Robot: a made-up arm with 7 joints. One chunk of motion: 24 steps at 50 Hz.
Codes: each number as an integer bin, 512 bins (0 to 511) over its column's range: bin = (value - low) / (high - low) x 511, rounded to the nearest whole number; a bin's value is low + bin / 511 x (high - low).
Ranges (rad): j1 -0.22..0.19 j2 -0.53..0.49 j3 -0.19..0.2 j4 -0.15..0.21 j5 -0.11..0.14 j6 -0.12..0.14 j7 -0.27..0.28
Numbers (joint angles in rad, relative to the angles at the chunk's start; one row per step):
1: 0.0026 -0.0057 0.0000 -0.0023 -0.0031 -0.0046 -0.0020
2: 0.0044 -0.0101 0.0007 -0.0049 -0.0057 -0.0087 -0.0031
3: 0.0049 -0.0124 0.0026 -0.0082 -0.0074 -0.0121 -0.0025
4: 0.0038 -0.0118 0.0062 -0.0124 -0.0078 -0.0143 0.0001
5: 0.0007 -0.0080 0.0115 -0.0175 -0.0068 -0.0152 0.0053
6: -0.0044 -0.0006 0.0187 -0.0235 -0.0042 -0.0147 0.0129
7: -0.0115 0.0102 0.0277 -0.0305 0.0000 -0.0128 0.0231
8: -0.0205 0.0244 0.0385 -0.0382 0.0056 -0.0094 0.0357
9: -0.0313 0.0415 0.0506 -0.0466 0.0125 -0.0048 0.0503
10: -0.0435 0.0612 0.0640 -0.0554 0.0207 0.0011 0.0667
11: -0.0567 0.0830 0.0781 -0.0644 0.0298 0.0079 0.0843
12: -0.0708 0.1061 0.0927 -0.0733 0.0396 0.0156 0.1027
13: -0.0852 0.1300 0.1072 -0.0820 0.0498 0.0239 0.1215
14: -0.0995 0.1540 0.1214 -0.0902 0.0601 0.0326 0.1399
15: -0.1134 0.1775 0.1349 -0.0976 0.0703 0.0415 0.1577
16: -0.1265 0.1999 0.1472 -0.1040 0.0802 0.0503 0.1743
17: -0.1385 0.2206 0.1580 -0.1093 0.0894 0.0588 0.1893
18: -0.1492 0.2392 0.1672 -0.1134 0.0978 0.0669 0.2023
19: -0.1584 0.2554 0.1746 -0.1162 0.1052 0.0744 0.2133
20: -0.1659 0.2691 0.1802 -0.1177 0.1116 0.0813 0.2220
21: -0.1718 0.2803 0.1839 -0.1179 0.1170 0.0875 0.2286
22: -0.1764 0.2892 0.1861 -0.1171 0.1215 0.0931 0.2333
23: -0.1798 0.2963 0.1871 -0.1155 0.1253 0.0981 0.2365
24: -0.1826 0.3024 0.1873 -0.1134 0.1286 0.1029 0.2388
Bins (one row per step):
1: 277 263 249 210 219 227 249
2: 280 260 250 206 213 219 248
3: 280 259 252 201 210 212 249
4: 279 260 257 195 209 208 251
5: 275 262 264 188 211 206 256
6: 269 265 273 180 216 207 263
7: 260 271 285 170 225 211 272
8: 249 278 299 159 236 217 284
9: 235 286 315 147 250 226 298
10: 220 296 333 134 267 238 313
11: 204 307 351 122 286 251 329
12: 186 319 370 109 306 267 346
13: 168 331 389 97 327 283 364
14: 150 343 408 85 348 300 381
15: 133 354 426 74 369 317 397
16: 117 366 442 65 389 335 413
17: 102 376 456 58 408 351 427
18: 88 385 468 52 425 367 439
19: 77 393 478 48 440 382 449
20: 67 400 485 46 453 396 457
21: 60 406 490 46 464 408 463
22: 54 410 493 47 473 419 468
23: 50 414 494 49 481 429 471
24: 47 417 494 52 488 438 473

